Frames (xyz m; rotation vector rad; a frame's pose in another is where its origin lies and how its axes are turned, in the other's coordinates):
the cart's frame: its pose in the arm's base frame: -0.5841 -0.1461 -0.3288 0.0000 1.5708 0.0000
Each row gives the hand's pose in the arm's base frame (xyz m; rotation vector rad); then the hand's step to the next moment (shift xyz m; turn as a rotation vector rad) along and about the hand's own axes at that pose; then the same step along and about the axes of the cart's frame.
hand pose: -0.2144 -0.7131 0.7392 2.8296 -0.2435 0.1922
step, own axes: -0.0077 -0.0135 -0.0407 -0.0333 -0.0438 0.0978
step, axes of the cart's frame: -0.0336 0.0261 -0.0093 0.1101 0.0168 -0.0140
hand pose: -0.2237 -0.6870 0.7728 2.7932 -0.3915 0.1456
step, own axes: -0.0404 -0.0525 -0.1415 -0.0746 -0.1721 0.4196
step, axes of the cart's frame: -0.1125 0.1037 -0.0317 0.4578 0.0405 0.0009
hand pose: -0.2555 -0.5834 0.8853 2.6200 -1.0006 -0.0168
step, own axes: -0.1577 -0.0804 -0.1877 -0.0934 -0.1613 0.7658
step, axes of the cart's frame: -0.1351 0.2157 -0.0426 0.7832 -0.0603 -0.0648
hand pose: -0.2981 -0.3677 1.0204 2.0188 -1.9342 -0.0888
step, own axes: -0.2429 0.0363 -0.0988 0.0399 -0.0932 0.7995
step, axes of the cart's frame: -0.0573 0.2573 -0.0243 0.7701 -0.1986 -0.1301
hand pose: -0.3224 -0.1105 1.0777 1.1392 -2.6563 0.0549
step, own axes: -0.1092 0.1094 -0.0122 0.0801 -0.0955 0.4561
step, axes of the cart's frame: 0.0078 0.1548 -0.0035 0.4281 -0.1832 -0.0819
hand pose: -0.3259 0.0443 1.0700 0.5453 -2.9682 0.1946
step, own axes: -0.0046 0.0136 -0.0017 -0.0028 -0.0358 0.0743
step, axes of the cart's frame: 0.0004 0.0144 -0.0005 0.0698 -0.0431 0.0087
